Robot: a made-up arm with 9 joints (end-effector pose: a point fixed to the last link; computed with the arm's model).
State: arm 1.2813 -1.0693 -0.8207 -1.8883 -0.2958 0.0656 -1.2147 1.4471 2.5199
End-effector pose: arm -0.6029 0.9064 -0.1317 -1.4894 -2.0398 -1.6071
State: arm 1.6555 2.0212 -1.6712 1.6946 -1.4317 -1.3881 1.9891 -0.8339 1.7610
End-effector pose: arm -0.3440 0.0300 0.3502 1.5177 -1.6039 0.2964
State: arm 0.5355 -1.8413 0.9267 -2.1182 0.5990 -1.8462 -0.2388 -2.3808 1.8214
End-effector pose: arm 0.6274 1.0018 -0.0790 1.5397 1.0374 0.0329
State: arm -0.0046 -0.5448 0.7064 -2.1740 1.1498 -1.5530 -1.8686 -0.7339 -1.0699
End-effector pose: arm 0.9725 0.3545 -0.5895 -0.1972 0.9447 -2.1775
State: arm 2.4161 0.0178 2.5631 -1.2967 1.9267 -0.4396 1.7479 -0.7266 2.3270
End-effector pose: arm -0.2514 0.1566 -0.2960 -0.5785 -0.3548 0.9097
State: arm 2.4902 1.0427 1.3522 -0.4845 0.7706 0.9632 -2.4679 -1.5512 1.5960
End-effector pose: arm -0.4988 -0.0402 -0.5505 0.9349 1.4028 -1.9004
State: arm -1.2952 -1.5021 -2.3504 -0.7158 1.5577 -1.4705 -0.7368 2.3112 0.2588
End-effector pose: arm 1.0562 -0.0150 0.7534 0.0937 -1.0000 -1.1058
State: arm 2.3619 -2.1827 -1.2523 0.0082 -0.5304 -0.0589 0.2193 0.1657 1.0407
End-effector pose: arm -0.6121 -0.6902 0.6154 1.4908 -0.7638 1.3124
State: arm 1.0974 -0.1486 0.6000 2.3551 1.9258 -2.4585 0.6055 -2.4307 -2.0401
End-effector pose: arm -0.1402 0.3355 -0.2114 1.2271 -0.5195 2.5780
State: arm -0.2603 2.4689 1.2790 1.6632 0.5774 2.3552 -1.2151 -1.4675 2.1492
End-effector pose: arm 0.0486 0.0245 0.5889 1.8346 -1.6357 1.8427
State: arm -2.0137 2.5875 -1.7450 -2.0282 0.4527 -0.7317 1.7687 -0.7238 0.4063
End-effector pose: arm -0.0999 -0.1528 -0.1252 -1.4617 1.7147 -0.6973
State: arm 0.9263 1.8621 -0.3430 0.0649 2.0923 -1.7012 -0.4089 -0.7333 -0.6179
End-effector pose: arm 0.5666 0.6125 0.5564 0.2369 0.0999 -1.5258
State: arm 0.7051 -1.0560 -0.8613 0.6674 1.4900 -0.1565 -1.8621 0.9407 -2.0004
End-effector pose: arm -0.2352 -0.1009 -0.5681 -0.6566 -1.8633 -0.3562
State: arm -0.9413 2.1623 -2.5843 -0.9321 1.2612 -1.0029 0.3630 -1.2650 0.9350
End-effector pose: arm 0.3844 0.4606 -0.6475 -0.7230 1.4147 -0.6996
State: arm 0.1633 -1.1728 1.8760 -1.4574 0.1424 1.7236 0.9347 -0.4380 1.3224
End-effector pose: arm 0.2333 -0.3856 -0.4895 -2.8444 0.2125 1.2986
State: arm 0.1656 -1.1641 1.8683 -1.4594 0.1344 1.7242 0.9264 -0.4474 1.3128
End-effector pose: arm 0.2209 -0.3797 -0.5058 -2.8117 0.2041 1.3102
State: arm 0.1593 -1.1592 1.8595 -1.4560 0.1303 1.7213 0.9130 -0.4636 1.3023
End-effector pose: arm 0.2020 -0.3767 -0.5210 -2.7715 0.2172 1.3144
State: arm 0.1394 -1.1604 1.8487 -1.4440 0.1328 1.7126 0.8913 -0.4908 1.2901
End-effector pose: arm 0.1730 -0.3778 -0.5347 -2.7189 0.2629 1.3061
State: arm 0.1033 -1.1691 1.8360 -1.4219 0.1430 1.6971 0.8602 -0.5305 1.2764
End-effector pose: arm 0.1324 -0.3819 -0.5461 -2.6524 0.3453 1.2809
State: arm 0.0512 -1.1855 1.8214 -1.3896 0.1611 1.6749 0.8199 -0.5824 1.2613
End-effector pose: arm 0.0799 -0.3857 -0.5551 -2.5706 0.4618 1.2363
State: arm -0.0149 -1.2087 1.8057 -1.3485 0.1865 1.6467 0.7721 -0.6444 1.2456
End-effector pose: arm 0.0171 -0.3852 -0.5610 -2.4740 0.6048 1.1723
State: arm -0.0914 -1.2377 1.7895 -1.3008 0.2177 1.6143 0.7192 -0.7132 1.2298
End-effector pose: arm -0.0527 -0.3759 -0.5642 -2.3642 0.7641 1.0903
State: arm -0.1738 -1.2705 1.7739 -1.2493 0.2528 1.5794 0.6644 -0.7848 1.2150
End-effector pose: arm -0.1245 -0.3555 -0.5646 -2.2447 0.9286 0.9956
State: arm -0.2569 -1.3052 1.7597 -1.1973 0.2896 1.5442 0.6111 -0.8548 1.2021
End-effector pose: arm -0.1922 -0.3239 -0.5628 -2.1210 1.0874 0.8946
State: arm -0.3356 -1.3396 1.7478 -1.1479 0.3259 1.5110 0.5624 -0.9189 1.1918
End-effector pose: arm -0.2510 -0.2846 -0.5590 -2.0003 1.2317 0.7953
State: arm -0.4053 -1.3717 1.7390 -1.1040 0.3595 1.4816 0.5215 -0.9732 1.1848
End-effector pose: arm -0.2973 -0.2435 -0.5537 -1.8913 1.3549 0.7056
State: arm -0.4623 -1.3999 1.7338 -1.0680 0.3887 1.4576 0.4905 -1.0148 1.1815
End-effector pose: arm -0.3306 -0.2070 -0.5471 -1.8022 1.4533 0.6318
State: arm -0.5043 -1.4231 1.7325 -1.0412 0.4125 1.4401 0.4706 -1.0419 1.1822
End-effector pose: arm -0.3525 -0.1807 -0.5393 -1.7393 1.5267 0.5783
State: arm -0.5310 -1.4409 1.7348 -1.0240 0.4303 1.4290 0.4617 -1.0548 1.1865
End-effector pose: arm -0.3650 -0.1674 -0.5305 -1.7050 1.5763 0.5459
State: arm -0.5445 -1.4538 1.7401 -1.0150 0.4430 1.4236 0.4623 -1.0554 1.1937
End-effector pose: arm -0.3710 -0.1664 -0.5206 -1.6968 1.6068 0.5319
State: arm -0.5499 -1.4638 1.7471 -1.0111 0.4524 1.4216 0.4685 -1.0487 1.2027
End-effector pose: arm -0.3731 -0.1733 -0.5099 -1.7047 1.6261 0.5290
